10 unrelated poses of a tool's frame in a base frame.
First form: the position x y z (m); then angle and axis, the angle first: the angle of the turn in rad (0 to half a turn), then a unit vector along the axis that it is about.
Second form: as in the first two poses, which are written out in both.
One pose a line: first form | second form
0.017, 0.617, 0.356, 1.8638, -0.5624, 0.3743, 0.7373 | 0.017, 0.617, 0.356, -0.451, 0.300, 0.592, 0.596
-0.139, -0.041, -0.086, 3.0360, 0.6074, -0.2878, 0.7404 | -0.139, -0.041, -0.086, 0.607, -0.287, 0.739, 0.053
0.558, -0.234, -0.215, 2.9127, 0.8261, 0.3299, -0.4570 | 0.558, -0.234, -0.215, 0.821, 0.328, -0.454, 0.114
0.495, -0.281, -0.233, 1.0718, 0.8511, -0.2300, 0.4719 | 0.495, -0.281, -0.233, 0.435, -0.117, 0.241, 0.860
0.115, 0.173, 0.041, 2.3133, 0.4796, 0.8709, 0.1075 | 0.115, 0.173, 0.041, 0.439, 0.797, 0.098, 0.402
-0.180, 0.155, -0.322, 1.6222, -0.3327, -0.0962, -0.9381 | -0.180, 0.155, -0.322, -0.241, -0.070, -0.680, 0.689
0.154, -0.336, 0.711, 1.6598, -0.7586, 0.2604, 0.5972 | 0.154, -0.336, 0.711, -0.560, 0.192, 0.441, 0.675
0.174, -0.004, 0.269, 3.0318, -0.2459, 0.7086, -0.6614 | 0.174, -0.004, 0.269, -0.246, 0.708, -0.660, 0.055
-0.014, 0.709, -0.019, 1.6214, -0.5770, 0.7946, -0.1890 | -0.014, 0.709, -0.019, -0.418, 0.576, -0.137, 0.689
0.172, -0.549, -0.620, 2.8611, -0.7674, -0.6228, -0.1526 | 0.172, -0.549, -0.620, -0.760, -0.617, -0.151, 0.140
